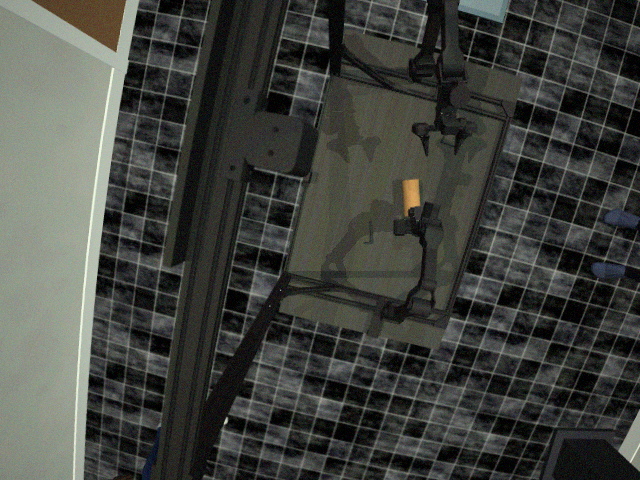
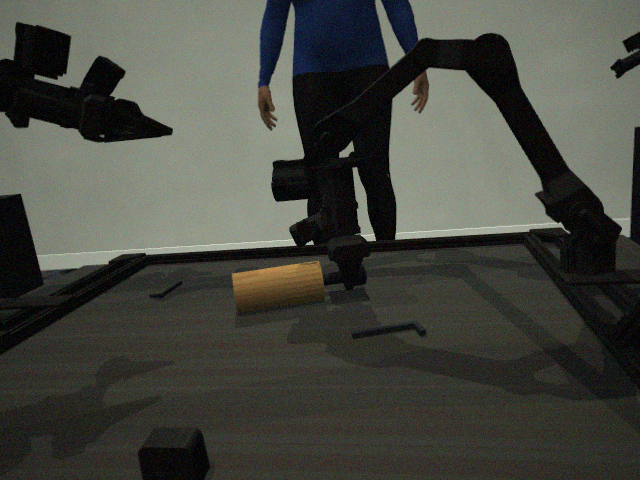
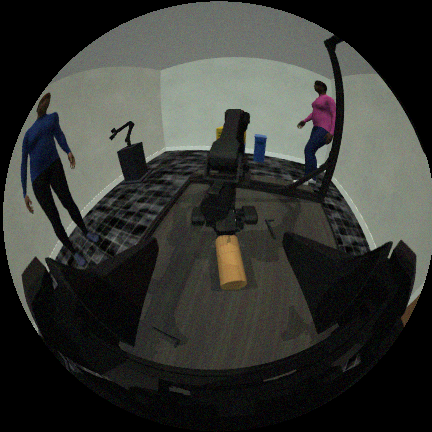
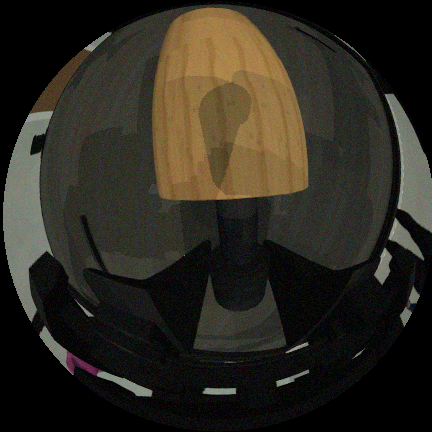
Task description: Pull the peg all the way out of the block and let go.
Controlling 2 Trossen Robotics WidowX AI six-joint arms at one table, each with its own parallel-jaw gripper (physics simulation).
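Pixels of known places: left gripper, fingertip midpoint: [image 1: 441,155] [image 2: 167,132] [image 3: 220,241]; right gripper, fingertip midpoint: [image 1: 412,225] [image 2: 347,286] [image 4: 236,245]; left arm's base, link origin: [image 1: 415,73]; right arm's base, link origin: [image 1: 388,308] [image 2: 588,272] [image 4: 189,356].
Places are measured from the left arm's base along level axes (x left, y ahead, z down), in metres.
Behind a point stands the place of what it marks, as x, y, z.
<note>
The block is an orange wooden cylinder [image 1: 410,193] @(-0.047, 0.474, -0.045) [image 2: 278,287] @(-0.069, 0.492, -0.024) [image 3: 231,262] @(-0.037, 0.469, -0.047) [image 4: 230,100] lying on its side on the table. The dark peg [image 2: 333,279] @(-0.042, 0.585, -0.015) [image 4: 239,290] @(-0.032, 0.615, -0.031) sticks out of the block's end face, with a wider outer part; how deep it sits inside is hidden. My right gripper [image 2: 350,285] @(-0.031, 0.609, 0.005) [image 4: 236,245] @(-0.031, 0.609, 0.005) is shut on the peg from above, a little out from the block's end face. My left gripper [image 1: 441,154] @(-0.004, 0.353, -0.281) [image 2: 170,132] @(-0.004, 0.353, -0.281) is open and empty, up above the table, off the block's other end.
One hex key [image 1: 370,232] @(-0.205, 0.630, 0.011) [image 2: 387,329] @(-0.207, 0.633, 0.013) [image 3: 270,228] @(-0.202, 0.626, 0.012) [image 4: 93,242] @(-0.198, 0.620, 0.018) lies beside the peg side of the block. Another thin dark key [image 2: 166,290] @(0.120, 0.280, 0.013) [image 3: 166,335] @(0.131, 0.282, 0.014) [image 4: 316,40] lies on the other side. A dark frame rail [image 2: 449,240] @(0.160, 0.862, 0.003) edges the table.
</note>
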